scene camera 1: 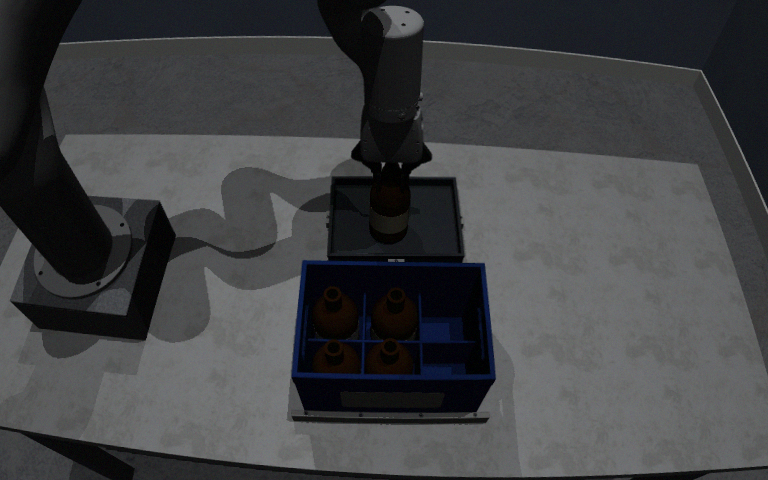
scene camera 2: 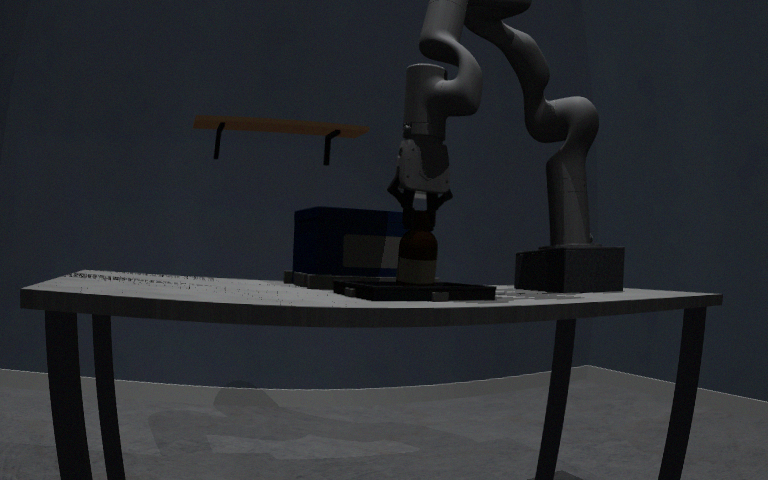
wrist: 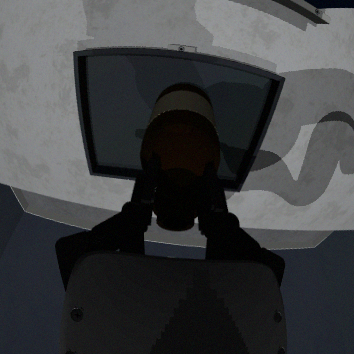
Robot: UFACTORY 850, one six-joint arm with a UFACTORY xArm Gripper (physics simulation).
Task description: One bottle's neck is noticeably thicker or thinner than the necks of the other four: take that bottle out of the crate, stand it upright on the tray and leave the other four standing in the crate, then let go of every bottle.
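Observation:
My gripper (scene camera 1: 390,181) (scene camera 2: 419,221) (wrist: 178,176) is shut on the neck of a brown bottle (scene camera 1: 389,220) (scene camera 2: 417,257) (wrist: 181,137) with a pale label band. The bottle is upright, within the tray's outline, left of its middle in scene camera 1. Its base is at the level of the dark tray (scene camera 1: 436,229) (scene camera 2: 464,293) (wrist: 115,115); the rim hides the contact in scene camera 2. Four brown bottles (scene camera 1: 335,318) (scene camera 1: 394,318) (scene camera 1: 335,362) (scene camera 1: 389,362) stand in the left and middle compartments of the blue crate (scene camera 1: 393,376) (scene camera 2: 317,243). The two right compartments are empty.
The crate stands right beside the tray, with a pale strip (scene camera 1: 390,417) along its near foot. The robot's base block (scene camera 1: 135,300) (scene camera 2: 594,268) stands on the table (scene camera 1: 594,311) (scene camera 2: 226,314). A wooden shelf (scene camera 2: 277,124) is on the wall.

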